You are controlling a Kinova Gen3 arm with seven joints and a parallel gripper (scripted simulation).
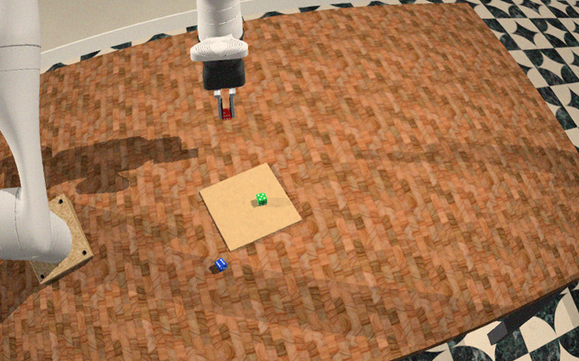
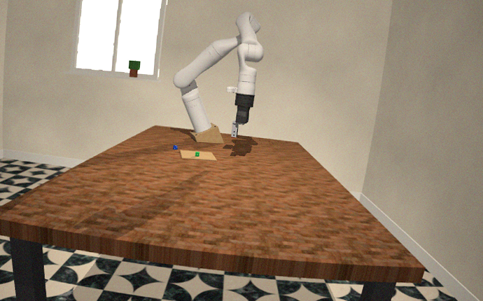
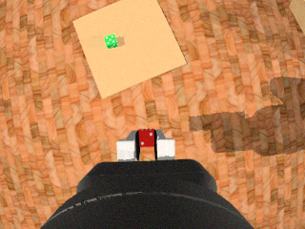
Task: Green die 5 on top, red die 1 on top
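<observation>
The tan mat is 140 mm to the right of my hand, 110 mm below it and 20 mm behind it. From my hand the other things lie so: green die 140 mm to the right, 100 mm below; red die 10 mm below; blue die 240 mm to the right, 110 mm below, 110 mm behind.
</observation>
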